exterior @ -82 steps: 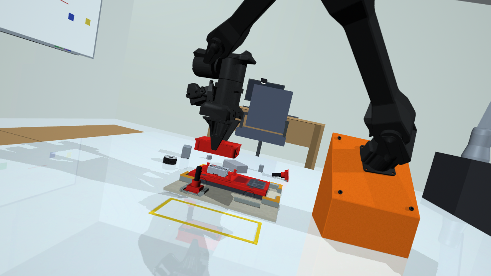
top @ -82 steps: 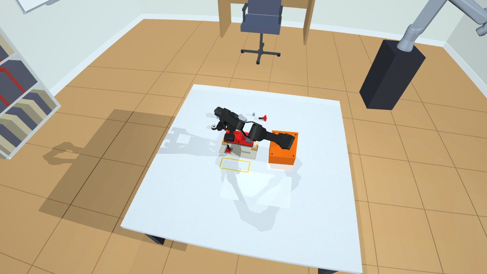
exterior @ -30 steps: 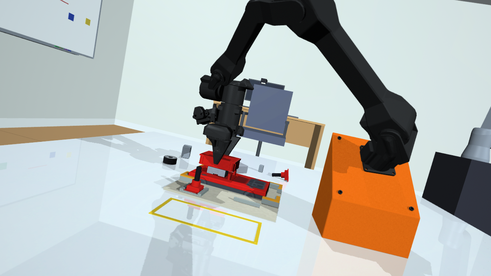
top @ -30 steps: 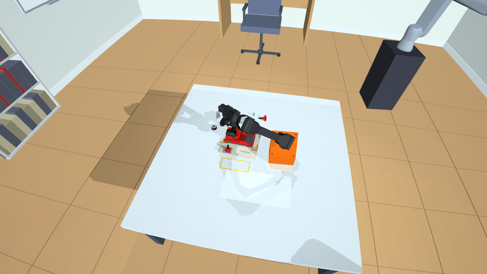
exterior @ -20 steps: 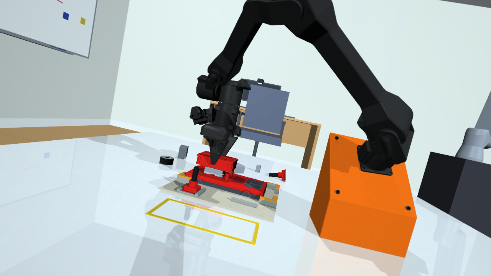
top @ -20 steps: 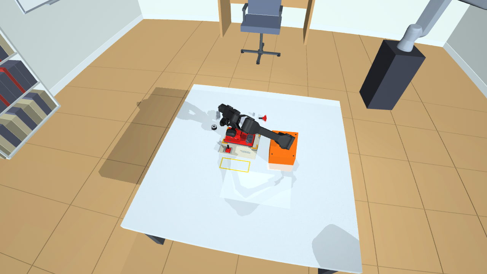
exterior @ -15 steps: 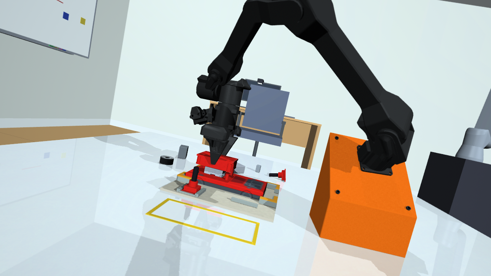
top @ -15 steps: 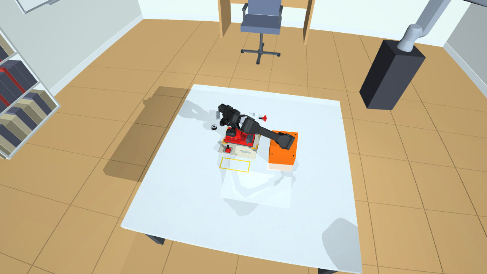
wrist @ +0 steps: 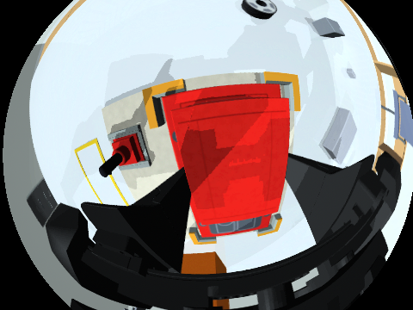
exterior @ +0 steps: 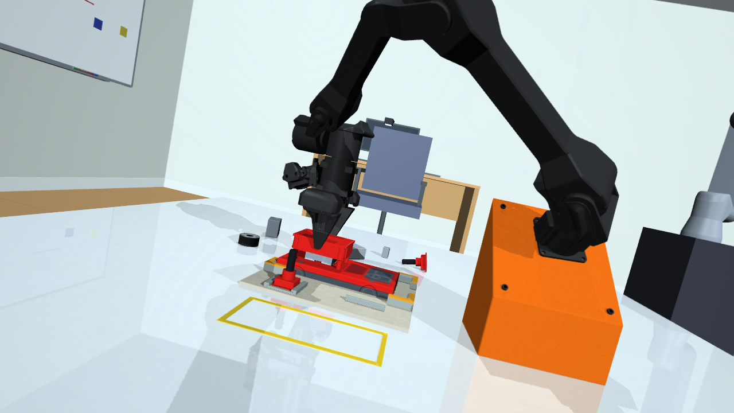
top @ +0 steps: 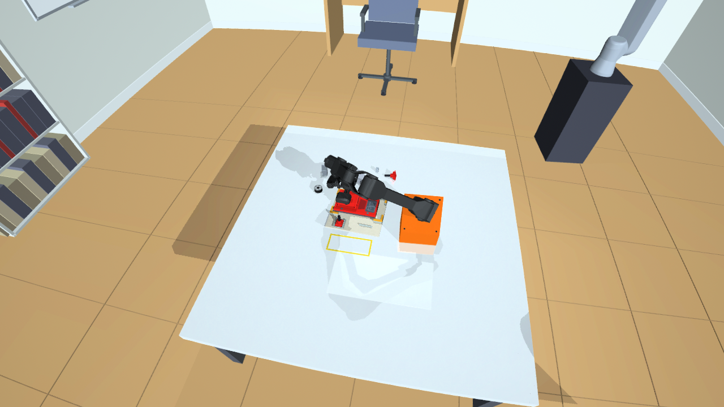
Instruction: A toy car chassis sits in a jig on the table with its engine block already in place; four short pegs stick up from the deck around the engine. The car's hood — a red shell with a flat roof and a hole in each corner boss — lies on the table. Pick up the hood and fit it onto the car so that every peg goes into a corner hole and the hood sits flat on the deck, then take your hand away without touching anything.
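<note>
Right now the grey engine block is 30 mm below my gripper tip. The rest, counted from my gripper tip: red hood (10 mm above); then jig (40 mm below, 40 mm behind, 30 mm to the left).
</note>
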